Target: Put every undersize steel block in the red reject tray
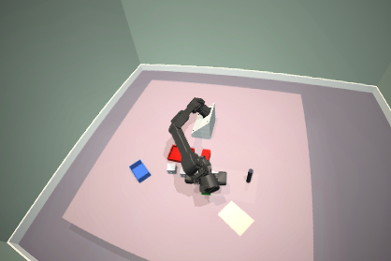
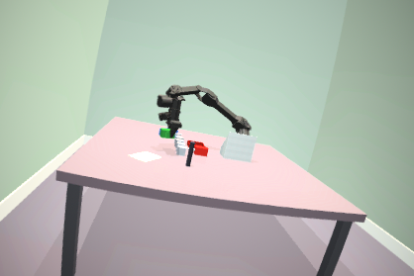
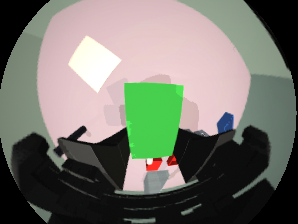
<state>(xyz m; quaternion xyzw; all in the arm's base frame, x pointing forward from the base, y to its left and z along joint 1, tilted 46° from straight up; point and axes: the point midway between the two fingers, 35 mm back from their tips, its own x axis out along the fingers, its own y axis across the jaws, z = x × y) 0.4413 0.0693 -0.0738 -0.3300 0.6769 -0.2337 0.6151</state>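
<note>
Now: the green GO gauge 2 cm above my gripper tip and 1 cm behind it. Round my gripper tip: blue tray (41 cm to the right, 7 cm below, 1 cm behind); then small red piece (16 cm behind, 6 cm to the right, 6 cm below); then cream sheet (17 cm to the left, 11 cm ahead, 8 cm below).
</note>
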